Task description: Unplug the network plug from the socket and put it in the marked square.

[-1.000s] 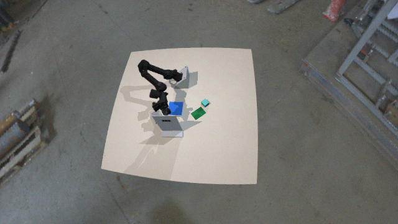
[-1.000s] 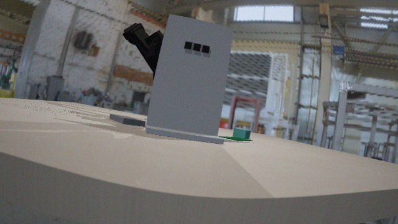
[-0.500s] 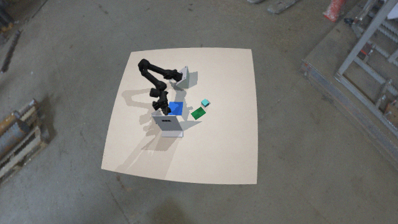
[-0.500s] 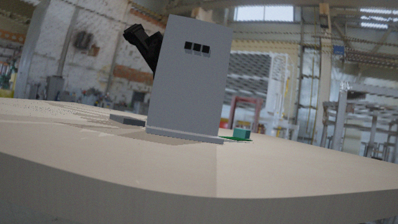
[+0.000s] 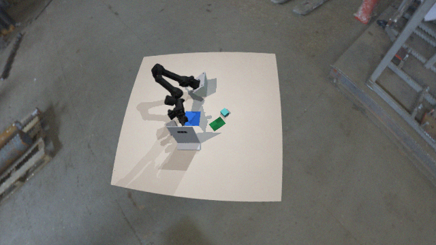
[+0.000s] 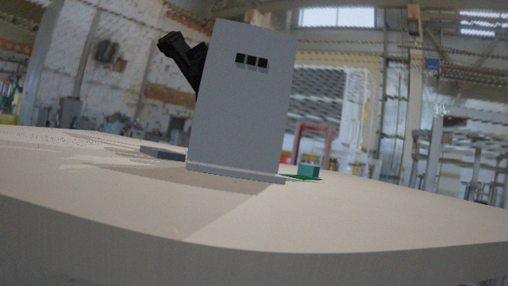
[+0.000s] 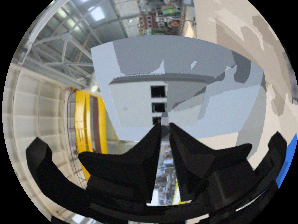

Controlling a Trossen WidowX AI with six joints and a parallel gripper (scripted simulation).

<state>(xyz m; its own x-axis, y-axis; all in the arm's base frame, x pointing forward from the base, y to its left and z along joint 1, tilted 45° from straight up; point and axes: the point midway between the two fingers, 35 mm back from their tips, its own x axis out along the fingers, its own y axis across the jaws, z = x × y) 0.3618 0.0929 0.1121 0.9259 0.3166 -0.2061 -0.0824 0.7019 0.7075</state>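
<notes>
Right now the blue marked square is 160 mm behind my gripper tip, 10 mm to the right of it and 210 mm below it. Round my gripper tip: grey upright panel: 50 mm ahead, 80 mm below; network plug: right at my gripper tip; grey plate: 70 mm behind, 150 mm to the right, 200 mm below.
</notes>
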